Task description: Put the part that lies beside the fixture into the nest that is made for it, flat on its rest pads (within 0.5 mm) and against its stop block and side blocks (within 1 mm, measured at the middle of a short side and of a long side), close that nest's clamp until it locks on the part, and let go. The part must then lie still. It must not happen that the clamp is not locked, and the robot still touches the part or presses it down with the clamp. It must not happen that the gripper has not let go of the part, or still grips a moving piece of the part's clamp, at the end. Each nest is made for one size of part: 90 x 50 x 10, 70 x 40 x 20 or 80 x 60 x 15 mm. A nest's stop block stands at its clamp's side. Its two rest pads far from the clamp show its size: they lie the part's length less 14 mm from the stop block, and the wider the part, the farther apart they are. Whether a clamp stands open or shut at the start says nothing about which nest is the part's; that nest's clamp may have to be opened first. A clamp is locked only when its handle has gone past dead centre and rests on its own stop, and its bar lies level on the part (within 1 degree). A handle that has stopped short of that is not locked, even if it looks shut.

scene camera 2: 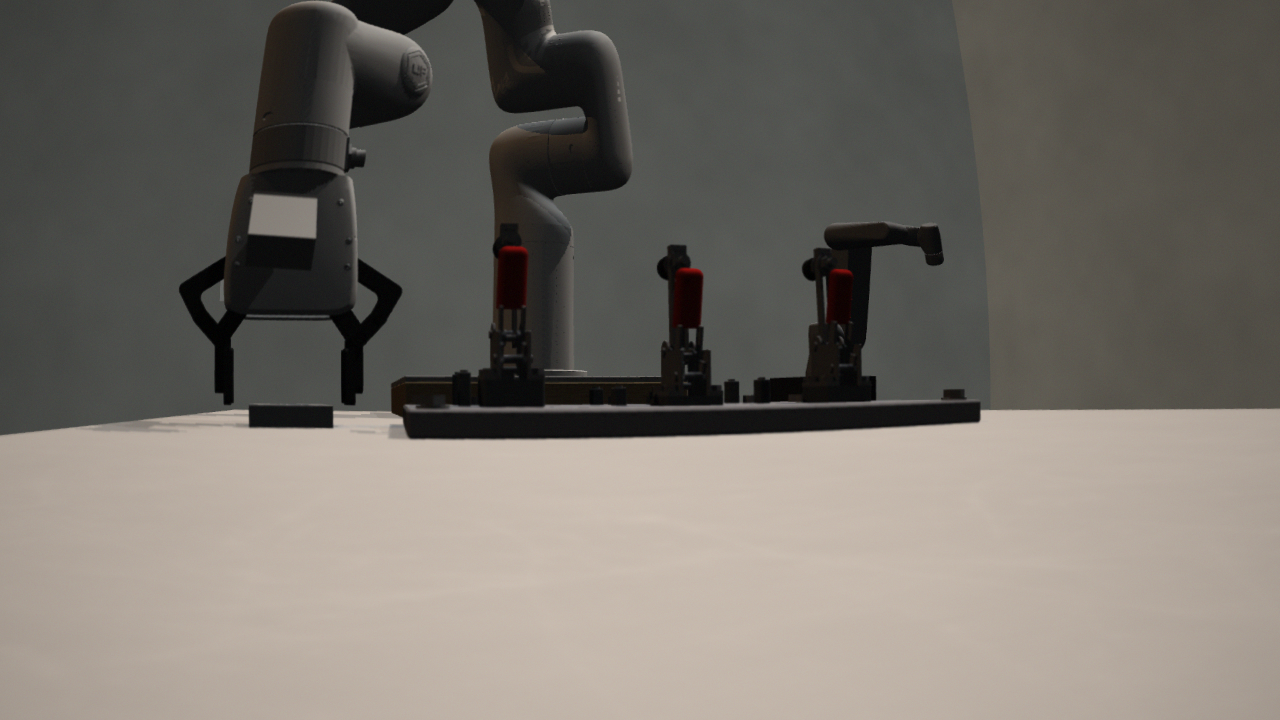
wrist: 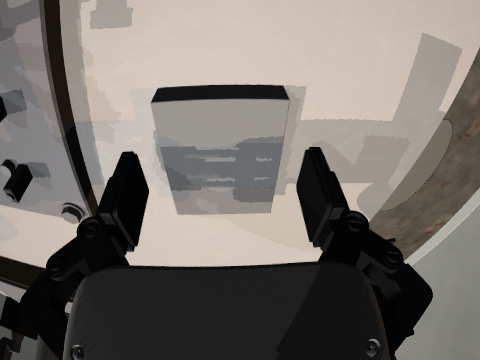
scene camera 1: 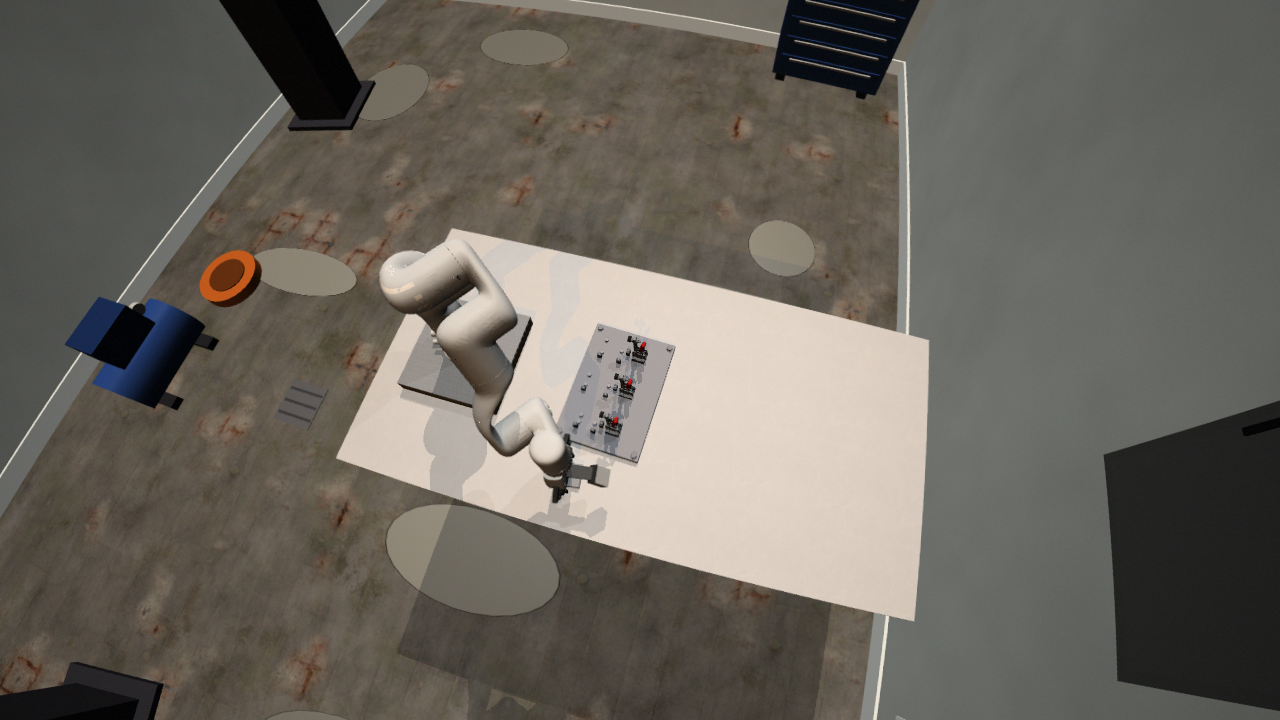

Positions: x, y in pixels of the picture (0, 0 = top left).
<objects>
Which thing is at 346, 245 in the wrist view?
My gripper.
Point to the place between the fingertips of my gripper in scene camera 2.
288, 405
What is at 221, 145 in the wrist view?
A part.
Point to a part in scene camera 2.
260, 415
</objects>
